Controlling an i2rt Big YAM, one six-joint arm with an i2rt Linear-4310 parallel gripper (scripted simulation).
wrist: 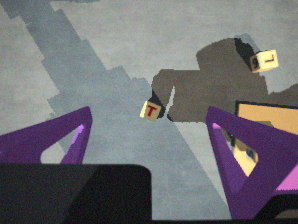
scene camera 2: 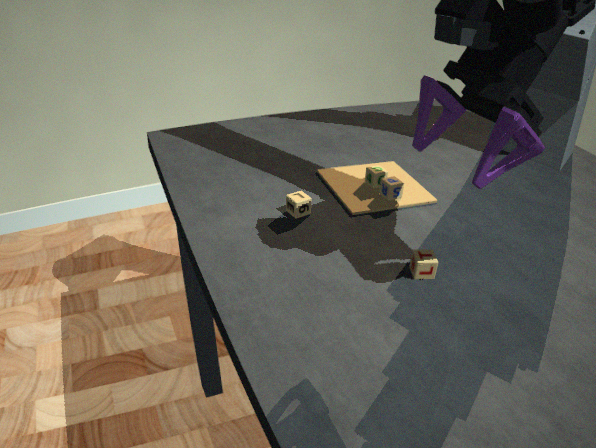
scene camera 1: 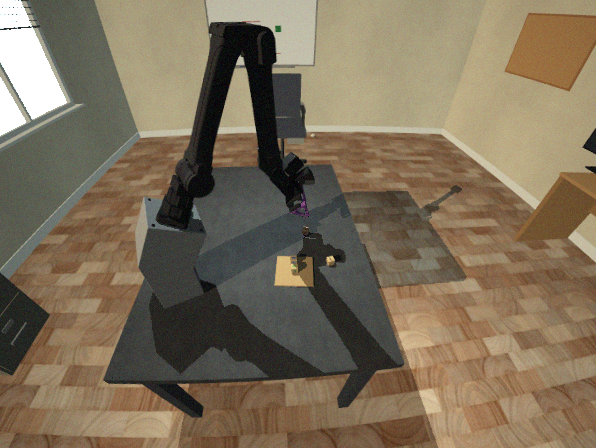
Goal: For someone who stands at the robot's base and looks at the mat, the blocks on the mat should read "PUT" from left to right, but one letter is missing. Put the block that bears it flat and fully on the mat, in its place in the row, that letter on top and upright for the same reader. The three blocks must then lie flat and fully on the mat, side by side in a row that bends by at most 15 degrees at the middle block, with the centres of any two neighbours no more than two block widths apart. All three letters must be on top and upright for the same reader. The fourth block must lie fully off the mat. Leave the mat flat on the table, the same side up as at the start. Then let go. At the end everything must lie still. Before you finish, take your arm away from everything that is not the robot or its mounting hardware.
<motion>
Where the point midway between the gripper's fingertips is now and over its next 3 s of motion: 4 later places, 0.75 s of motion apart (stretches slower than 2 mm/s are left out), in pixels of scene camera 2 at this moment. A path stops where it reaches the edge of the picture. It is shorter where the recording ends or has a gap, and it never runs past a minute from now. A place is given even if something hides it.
The gripper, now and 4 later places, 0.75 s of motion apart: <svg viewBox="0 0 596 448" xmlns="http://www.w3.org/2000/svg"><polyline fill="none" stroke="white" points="444,166 402,106 306,114 352,109 384,98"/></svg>
</motion>
